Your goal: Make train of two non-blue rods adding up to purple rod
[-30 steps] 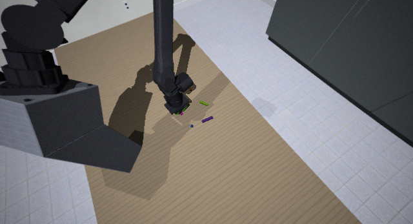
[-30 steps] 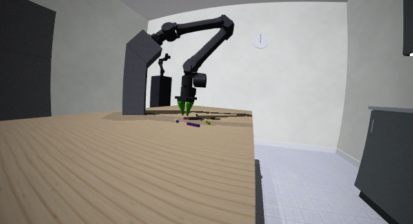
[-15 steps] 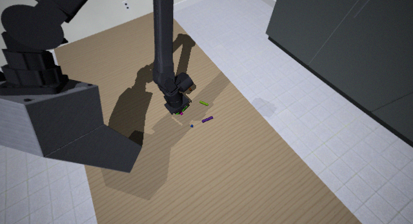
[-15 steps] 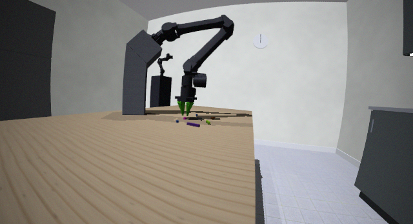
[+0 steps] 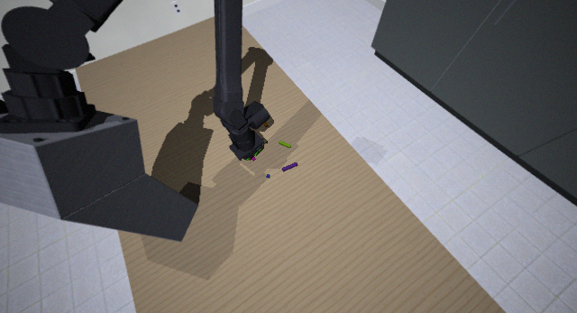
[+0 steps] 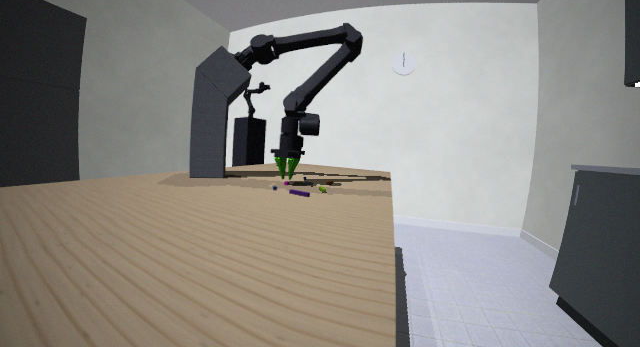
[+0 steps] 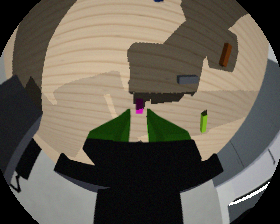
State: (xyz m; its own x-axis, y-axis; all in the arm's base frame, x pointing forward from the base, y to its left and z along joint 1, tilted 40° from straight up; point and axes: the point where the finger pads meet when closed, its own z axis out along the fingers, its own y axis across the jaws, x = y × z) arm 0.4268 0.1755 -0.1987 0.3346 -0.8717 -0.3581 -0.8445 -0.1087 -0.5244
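My hand is 20 mm above the magenta rod. From my hand the other things lie so: lime rod 130 mm ahead, 20 mm to the left, 20 mm below; grey rod 70 mm to the left, 50 mm ahead, 20 mm below; purple rod 120 mm ahead, 80 mm to the right, 20 mm below.
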